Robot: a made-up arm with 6 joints.
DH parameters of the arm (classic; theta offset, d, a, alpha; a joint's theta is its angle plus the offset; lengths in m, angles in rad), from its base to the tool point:
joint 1: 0 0.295 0 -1.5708
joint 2: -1.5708 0 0.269 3.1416
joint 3: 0 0 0 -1.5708
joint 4: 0 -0.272 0 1.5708
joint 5: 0 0.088 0 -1.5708
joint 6: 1.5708 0 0 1.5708
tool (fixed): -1.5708 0 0 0
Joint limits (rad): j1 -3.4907..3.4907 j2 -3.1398..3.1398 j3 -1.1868..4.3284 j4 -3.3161..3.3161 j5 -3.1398..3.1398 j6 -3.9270..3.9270
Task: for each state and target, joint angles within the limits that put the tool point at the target. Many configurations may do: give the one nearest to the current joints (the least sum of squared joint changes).
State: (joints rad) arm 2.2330 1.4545 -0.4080 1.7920 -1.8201 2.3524
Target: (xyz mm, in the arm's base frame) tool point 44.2 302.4 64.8
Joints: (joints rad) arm 1.4286 1.3740 -0.3630 1.5605 -1.8201 2.3524
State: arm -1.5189 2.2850 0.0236 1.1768 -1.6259 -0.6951
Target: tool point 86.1 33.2 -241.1
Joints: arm -2.4473 3.1058 0.8909 1.9135 -1.6259 -0.6951
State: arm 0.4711 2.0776 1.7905 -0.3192 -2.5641 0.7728
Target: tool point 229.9 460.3 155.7
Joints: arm 1.2749 2.0813 2.1263 -0.2309 -2.5641 0.7728
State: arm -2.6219 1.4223 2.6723 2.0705 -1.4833 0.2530
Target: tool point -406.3 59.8 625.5
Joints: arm -3.3702 1.2130 1.9062 1.9654 -1.4833 0.2530
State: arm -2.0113 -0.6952 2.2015 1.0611 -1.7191 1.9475
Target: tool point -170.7 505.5 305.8
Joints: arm -1.3395 -1.2797 1.8405 0.9627 -1.7191 1.9475
